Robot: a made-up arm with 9 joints.
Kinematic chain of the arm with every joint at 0, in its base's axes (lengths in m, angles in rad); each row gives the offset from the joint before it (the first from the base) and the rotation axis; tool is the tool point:
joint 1: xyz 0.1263 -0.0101 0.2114 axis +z
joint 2: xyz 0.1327 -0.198 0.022 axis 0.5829 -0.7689 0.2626
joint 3: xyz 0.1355 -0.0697 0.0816 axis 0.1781 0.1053 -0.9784
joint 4: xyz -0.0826 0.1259 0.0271 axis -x
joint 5: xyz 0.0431 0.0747 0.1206 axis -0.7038 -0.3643 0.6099
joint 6: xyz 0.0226 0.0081 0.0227 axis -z
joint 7: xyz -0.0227 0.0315 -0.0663 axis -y
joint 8: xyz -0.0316 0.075 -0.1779 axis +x
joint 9: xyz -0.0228 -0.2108 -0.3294 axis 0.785 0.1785 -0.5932
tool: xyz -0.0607 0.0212 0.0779
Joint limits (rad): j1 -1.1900..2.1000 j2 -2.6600..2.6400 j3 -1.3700..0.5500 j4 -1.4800..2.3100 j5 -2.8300..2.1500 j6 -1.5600..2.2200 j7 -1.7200..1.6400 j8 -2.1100..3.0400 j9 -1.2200..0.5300
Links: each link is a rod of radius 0.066 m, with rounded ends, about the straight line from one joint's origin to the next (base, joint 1, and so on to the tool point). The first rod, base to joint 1, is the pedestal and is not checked.
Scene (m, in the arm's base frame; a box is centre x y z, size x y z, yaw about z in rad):
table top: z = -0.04
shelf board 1: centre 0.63 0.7 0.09 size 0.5 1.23 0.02 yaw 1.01
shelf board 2: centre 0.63 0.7 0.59 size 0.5 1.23 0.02 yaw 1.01
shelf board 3: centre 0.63 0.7 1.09 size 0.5 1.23 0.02 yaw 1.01
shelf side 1: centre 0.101 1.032 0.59 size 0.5 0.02 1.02 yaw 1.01
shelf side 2: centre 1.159 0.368 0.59 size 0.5 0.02 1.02 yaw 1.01
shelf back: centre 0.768 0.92 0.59 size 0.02 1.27 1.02 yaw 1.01
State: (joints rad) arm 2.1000 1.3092 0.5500 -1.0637 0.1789 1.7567 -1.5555 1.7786 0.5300
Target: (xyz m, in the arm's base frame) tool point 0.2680 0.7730 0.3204
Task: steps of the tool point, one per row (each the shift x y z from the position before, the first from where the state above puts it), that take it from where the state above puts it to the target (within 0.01 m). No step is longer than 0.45 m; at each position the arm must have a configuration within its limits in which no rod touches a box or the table.
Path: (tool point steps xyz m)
1: 0.1395 -0.4027 -0.0091
2: -0.0520 -0.3600 -0.2310
3: -0.2407 -0.1405 -0.2812
4: -0.2892 0.1005 -0.1345
5: -0.1589 0.2109 0.0755
6: -0.0613 0.1255 -0.0488
7: -0.0214 0.1557 -0.0063
8: 0.0296 0.1569 0.0430
9: 0.0809 0.1251 0.0865
10: 0.0836 0.1648 -0.0014
11: 0.0913 0.1137 0.0014

